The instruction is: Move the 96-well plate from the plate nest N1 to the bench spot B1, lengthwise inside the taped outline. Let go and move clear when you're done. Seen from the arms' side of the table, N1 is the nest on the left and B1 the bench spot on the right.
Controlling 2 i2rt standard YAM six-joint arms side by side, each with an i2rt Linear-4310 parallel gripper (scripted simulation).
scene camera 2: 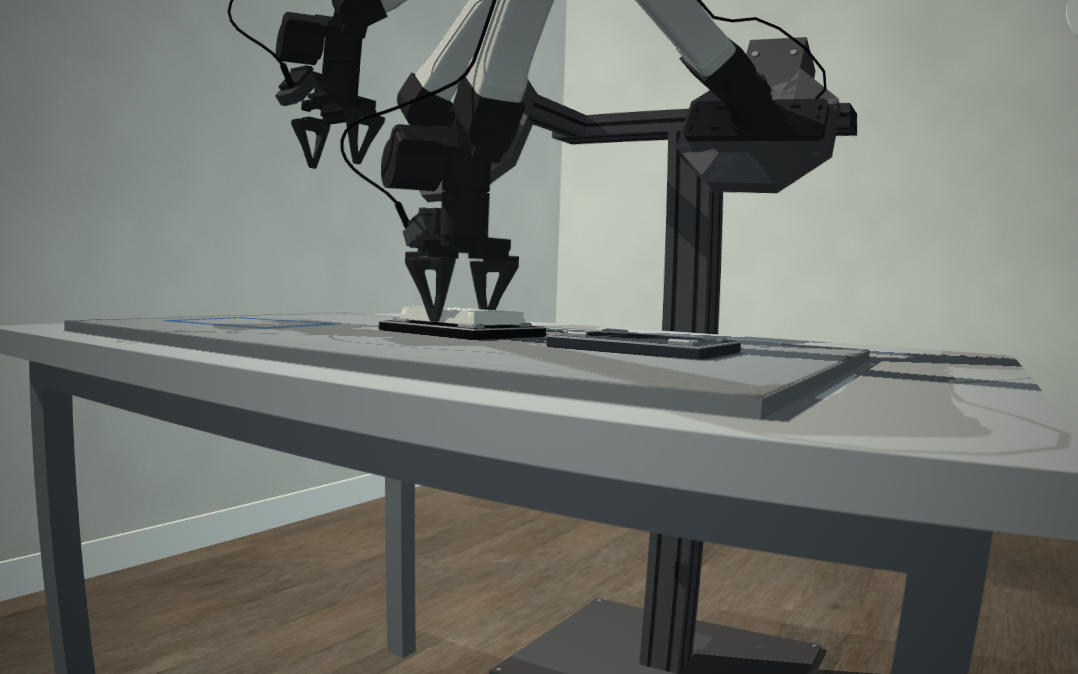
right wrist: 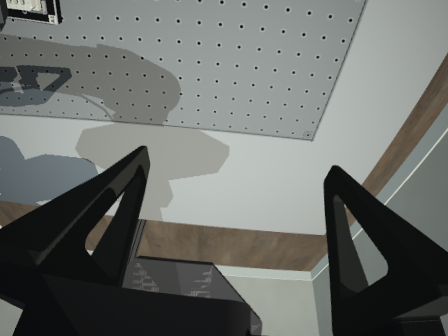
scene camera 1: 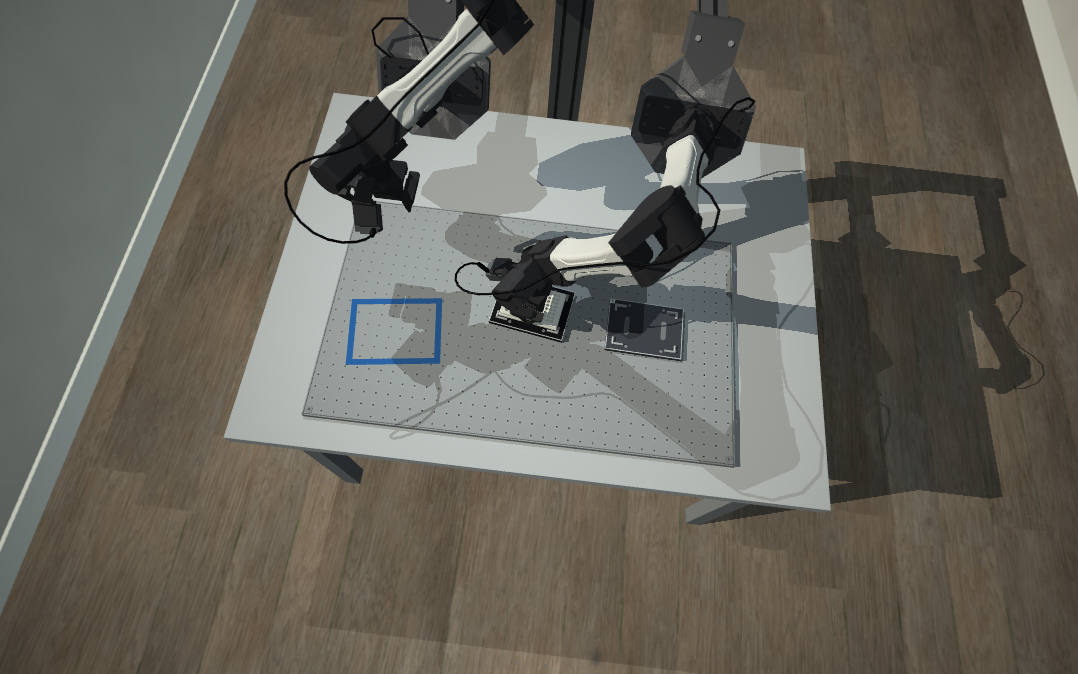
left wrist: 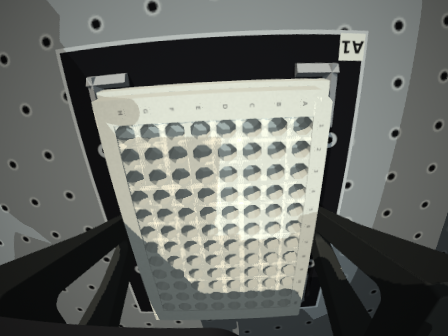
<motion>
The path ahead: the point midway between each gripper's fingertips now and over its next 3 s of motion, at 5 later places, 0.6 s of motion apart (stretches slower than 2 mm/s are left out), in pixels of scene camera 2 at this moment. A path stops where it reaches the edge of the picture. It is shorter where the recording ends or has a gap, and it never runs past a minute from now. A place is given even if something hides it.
My left gripper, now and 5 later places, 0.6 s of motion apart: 461, 320; 461, 316; 461, 304; 458, 269; 461, 246; 492, 238
My right gripper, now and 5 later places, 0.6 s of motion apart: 334, 166; 372, 177; 400, 200; 424, 224; 457, 248; 463, 261
</motion>
